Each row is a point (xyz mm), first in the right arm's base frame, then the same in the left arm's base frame.
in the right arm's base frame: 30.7 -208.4 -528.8
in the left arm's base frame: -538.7 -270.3 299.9
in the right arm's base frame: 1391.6 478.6 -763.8
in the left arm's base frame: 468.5 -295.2 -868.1
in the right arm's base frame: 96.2 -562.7 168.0
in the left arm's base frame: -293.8 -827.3 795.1
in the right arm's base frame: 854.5 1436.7 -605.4
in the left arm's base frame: 830.1 680.7 -483.0
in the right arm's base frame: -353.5 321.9 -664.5
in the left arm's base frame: -519.6 388.9 410.7
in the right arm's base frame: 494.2 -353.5 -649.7
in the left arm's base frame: -442.1 -569.6 -89.5
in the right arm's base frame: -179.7 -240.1 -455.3
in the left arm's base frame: -628.5 -219.4 499.9
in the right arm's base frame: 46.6 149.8 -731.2
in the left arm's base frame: -441.1 79.9 106.6
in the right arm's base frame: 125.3 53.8 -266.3
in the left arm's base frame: -176.4 -195.7 399.0
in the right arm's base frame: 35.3 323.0 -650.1
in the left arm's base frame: -297.4 196.7 155.6
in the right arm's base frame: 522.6 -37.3 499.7
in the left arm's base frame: 445.6 -725.4 691.4
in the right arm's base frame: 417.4 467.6 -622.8
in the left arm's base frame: 12.8 118.7 -100.0
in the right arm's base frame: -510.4 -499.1 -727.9
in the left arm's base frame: -1124.2 -173.7 554.3
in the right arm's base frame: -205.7 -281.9 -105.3
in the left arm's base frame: -458.1 -361.1 775.2
